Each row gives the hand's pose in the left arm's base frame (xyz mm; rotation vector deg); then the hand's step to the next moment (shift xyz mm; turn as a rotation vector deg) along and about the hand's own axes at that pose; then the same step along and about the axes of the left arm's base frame.
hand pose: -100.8 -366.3 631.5 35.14 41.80 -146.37
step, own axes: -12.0 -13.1 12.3 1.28 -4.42 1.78
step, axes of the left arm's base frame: -0.3 6.3 20.7 -3.75 2.09 2.43
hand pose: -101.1 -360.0 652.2 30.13 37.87 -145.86
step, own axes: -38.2 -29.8 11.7 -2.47 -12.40 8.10
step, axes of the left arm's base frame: 13.3 29.6 37.8 -6.29 6.20 12.14
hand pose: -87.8 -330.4 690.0 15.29 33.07 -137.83
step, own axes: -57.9 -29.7 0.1 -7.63 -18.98 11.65
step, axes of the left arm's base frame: 26.0 52.1 29.0 -6.62 11.94 19.18
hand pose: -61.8 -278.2 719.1 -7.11 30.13 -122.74
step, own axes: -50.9 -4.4 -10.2 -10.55 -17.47 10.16
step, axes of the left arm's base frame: 23.9 46.2 -2.1 -4.17 13.99 17.51
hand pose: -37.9 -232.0 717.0 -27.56 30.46 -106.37
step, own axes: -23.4 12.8 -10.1 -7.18 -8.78 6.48
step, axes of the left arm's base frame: 11.7 19.4 -17.3 -0.71 8.62 9.79
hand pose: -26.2 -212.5 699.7 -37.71 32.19 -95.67
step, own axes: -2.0 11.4 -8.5 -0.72 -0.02 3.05
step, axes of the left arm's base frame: 2.5 -0.1 -14.1 2.19 0.67 2.13
